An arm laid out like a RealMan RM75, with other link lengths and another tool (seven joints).
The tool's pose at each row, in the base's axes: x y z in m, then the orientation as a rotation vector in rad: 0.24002, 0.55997, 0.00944, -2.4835, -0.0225, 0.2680; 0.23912, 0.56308, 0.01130, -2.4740, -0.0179, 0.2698; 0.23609, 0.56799, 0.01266, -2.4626, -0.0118, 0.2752; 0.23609, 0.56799, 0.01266, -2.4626, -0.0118, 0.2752; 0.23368, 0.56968, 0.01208, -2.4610, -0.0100, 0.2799; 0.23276, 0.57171, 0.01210, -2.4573, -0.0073, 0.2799; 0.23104, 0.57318, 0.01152, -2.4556, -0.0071, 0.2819; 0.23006, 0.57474, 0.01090, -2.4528, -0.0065, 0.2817; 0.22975, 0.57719, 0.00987, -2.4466, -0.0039, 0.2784
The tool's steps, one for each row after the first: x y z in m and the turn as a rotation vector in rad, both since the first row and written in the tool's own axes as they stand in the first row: -0.00098, -0.00356, 0.00058, 0.0097, -0.0009, 0.0029; -0.00380, -0.00815, 0.00304, 0.0211, -0.0041, 0.0077; -0.00380, -0.00815, 0.00304, 0.0211, -0.0041, 0.0077; -0.00592, -0.00904, 0.00497, 0.0224, -0.0072, 0.0100; -0.00666, -0.01063, 0.00634, 0.0263, -0.0068, 0.0116; -0.00812, -0.01138, 0.00801, 0.0278, -0.0083, 0.0121; -0.00884, -0.01221, 0.00961, 0.0307, -0.0082, 0.0123; -0.00875, -0.01353, 0.01194, 0.0373, -0.0056, 0.0128
